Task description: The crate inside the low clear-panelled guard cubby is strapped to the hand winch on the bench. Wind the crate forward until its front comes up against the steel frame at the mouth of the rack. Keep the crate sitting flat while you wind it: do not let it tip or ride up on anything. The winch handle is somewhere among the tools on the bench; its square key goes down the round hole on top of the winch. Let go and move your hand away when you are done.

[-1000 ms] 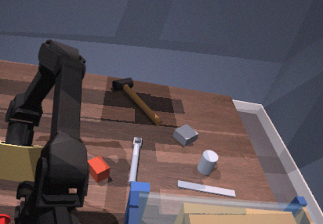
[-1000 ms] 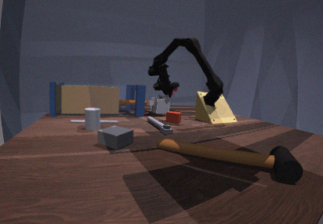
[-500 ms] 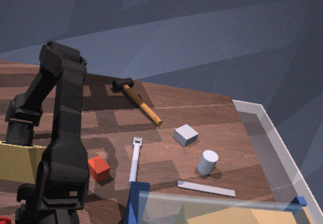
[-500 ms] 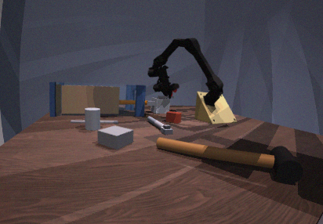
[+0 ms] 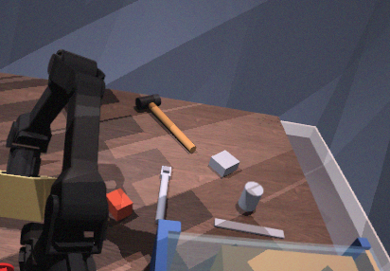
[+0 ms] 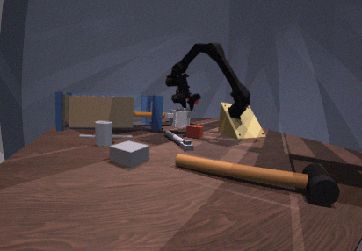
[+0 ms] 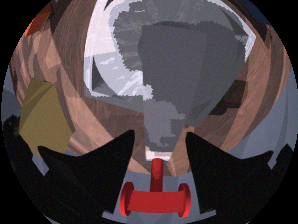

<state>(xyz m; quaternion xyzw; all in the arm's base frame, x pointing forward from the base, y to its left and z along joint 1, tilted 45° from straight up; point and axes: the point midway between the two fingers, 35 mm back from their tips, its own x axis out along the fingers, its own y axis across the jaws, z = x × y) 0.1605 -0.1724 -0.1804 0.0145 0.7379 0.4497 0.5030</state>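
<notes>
My gripper tip is 10 mm short of the winch handle and 20 mm below it. Also, from my gripper tip: flat grey bar (440 mm ahead, 340 mm to the left, 90 mm below); grey winch (50 mm ahead, 20 mm to the left, 60 mm below); red grip (30 mm behind, 10 mm to the right, 50 mm above).
</notes>
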